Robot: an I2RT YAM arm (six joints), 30 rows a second.
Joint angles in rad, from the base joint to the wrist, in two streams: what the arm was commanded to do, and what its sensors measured. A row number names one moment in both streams.
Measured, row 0:
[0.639 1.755 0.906 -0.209 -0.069 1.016]
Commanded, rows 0 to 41:
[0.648 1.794 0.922 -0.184 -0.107 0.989]
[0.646 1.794 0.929 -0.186 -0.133 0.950]
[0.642 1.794 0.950 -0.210 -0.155 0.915]
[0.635 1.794 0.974 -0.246 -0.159 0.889]
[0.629 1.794 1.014 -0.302 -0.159 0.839]
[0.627 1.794 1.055 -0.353 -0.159 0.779]
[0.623 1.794 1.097 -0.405 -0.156 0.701]
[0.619 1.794 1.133 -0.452 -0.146 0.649]
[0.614 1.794 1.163 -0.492 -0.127 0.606]
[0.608 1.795 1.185 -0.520 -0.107 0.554]
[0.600 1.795 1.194 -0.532 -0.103 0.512]
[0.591 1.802 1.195 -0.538 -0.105 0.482]
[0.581 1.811 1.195 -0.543 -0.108 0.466]
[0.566 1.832 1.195 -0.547 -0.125 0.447]
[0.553 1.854 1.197 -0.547 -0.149 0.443]
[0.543 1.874 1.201 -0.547 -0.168 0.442]
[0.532 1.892 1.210 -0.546 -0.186 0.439]
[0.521 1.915 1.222 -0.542 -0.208 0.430]
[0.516 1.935 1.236 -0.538 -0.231 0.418]
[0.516 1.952 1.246 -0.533 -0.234 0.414]
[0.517 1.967 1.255 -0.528 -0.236 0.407]
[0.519 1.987 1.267 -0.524 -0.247 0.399]
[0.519 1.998 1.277 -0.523 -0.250 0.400]
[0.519 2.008 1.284 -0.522 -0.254 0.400]
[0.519 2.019 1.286 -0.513 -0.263 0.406]
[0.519 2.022 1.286 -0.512 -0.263 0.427]
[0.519 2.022 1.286 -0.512 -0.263 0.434]
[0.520 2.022 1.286 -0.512 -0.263 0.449]
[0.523 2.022 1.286 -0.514 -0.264 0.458]
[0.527 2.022 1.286 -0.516 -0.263 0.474]
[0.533 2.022 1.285 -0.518 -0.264 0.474]
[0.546 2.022 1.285 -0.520 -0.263 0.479]
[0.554 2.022 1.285 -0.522 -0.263 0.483]
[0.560 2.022 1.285 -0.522 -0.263 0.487]
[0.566 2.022 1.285 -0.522 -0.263 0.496]
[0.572 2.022 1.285 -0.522 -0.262 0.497]
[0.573 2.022 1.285 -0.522 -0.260 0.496]
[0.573 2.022 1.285 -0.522 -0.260 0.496]
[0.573 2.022 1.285 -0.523 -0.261 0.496]
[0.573 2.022 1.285 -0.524 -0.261 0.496]
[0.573 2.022 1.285 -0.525 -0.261 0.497]
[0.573 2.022 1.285 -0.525 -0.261 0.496]
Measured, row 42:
[0.571 1.998 1.266 -0.521 -0.244 0.485]
